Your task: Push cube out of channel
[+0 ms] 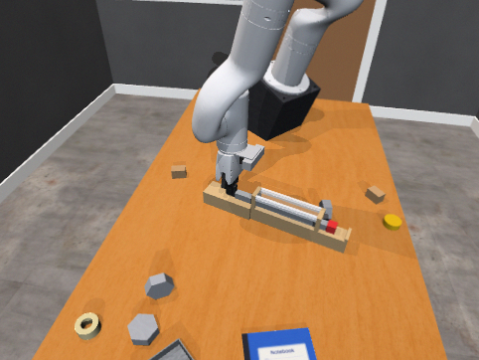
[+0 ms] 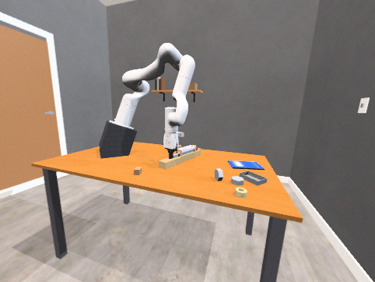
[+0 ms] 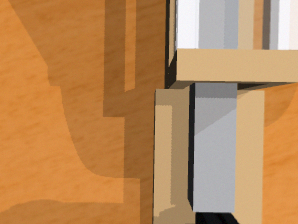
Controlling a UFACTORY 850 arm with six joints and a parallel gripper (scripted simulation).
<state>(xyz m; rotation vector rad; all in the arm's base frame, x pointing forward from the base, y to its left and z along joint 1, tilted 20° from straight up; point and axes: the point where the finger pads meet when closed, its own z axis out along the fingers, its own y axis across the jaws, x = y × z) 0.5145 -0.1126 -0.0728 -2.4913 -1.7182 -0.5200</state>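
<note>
Right now the red cube is 100 mm ahead of my hand, 290 mm to the left of it and 10 mm below it. Round my hand: tan cube: 120 mm behind, 200 mm to the right, 50 mm below; then yellow disc: 10 mm ahead, 490 mm to the left, 60 mm below; then grey rod: 30 mm ahead, 80 mm to the left, 10 mm below.
</note>
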